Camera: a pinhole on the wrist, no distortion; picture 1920 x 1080 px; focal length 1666.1 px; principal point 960.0 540.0 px. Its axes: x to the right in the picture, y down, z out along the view. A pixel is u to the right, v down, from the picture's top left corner.
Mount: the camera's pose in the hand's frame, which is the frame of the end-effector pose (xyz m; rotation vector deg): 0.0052 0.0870 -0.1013 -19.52 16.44 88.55
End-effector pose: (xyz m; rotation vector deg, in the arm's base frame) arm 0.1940 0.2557 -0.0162 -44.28 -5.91 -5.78
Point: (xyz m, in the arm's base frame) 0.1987 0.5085 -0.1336
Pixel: 1529 686
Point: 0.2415 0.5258 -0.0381
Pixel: 1019 348
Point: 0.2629 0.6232 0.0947
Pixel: 694 263
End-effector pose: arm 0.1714 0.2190 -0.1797 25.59 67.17 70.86
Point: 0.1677 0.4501 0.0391
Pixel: outside the picture
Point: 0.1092 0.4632 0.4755
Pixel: outside the picture
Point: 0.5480 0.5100 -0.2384
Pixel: outside the picture
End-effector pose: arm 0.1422 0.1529 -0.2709 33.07 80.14 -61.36
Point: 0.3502 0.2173 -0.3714
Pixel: 1728 100
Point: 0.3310 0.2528 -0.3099
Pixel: 1857 752
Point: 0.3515 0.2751 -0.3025
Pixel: outside the picture
